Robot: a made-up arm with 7 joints.
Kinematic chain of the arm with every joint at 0, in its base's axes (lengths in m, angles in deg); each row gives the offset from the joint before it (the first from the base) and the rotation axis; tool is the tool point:
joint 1: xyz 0 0 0.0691 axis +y
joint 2: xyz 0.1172 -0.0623 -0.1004 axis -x
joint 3: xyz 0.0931 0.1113 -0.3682 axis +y
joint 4: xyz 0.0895 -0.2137 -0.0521 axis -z
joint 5: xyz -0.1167 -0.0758 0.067 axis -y
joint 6: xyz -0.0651 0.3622 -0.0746 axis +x
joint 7: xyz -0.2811 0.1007 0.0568 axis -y
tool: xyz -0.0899 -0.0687 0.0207
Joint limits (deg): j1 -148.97..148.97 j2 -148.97..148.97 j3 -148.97..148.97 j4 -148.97..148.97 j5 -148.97..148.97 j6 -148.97..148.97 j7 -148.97..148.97
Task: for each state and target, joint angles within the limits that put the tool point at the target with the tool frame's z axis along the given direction. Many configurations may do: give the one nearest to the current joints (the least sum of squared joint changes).
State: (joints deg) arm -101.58 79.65 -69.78 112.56 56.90 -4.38 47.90
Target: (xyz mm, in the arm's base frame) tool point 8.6 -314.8 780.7 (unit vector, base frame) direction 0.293 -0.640 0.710
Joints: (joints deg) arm -107.95 110.56 -68.95 74.12 58.74 -2.29 75.58
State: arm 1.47 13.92 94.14 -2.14 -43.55 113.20 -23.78
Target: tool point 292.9 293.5 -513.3 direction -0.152 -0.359 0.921
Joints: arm 19.16 4.59 103.84 48.18 -45.38 124.15 -20.83
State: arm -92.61 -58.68 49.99 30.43 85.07 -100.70 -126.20
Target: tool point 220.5 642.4 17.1 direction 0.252 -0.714 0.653
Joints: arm -78.11 -60.70 76.74 28.00 79.53 -115.91 -130.15
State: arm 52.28 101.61 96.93 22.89 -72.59 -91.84 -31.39
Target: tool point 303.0 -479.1 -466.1 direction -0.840 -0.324 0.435
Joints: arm 37.67 127.47 98.66 6.03 -74.66 -88.42 -68.88
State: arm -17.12 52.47 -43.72 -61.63 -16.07 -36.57 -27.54
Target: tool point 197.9 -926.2 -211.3 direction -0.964 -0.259 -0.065
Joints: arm -19.08 29.30 -46.29 -89.04 7.59 -36.16 14.99
